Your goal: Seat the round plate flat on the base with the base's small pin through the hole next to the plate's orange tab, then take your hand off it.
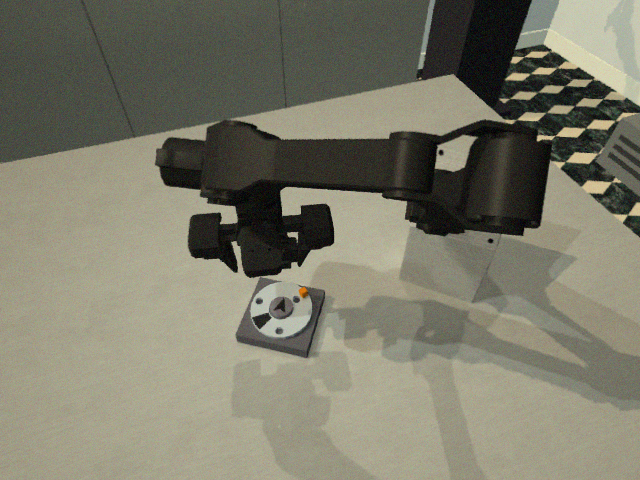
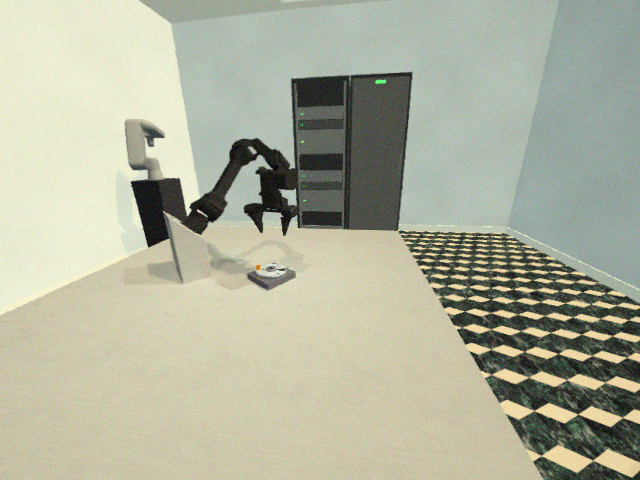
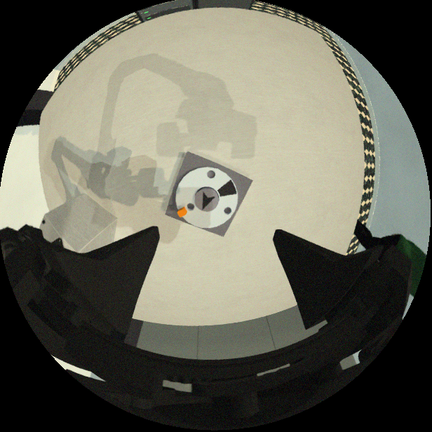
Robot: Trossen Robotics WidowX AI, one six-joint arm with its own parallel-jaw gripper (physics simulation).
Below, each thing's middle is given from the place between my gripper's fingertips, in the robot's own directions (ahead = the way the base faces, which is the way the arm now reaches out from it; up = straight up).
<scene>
My gripper is now 1 cm past the round white plate (image 1: 260, 313), 1 cm to the left of it and 13 cm above it. From my hand the other things lie so: dark grey square base (image 1: 299, 345) 1 cm behind, 1 cm to the right, 16 cm below.
</scene>
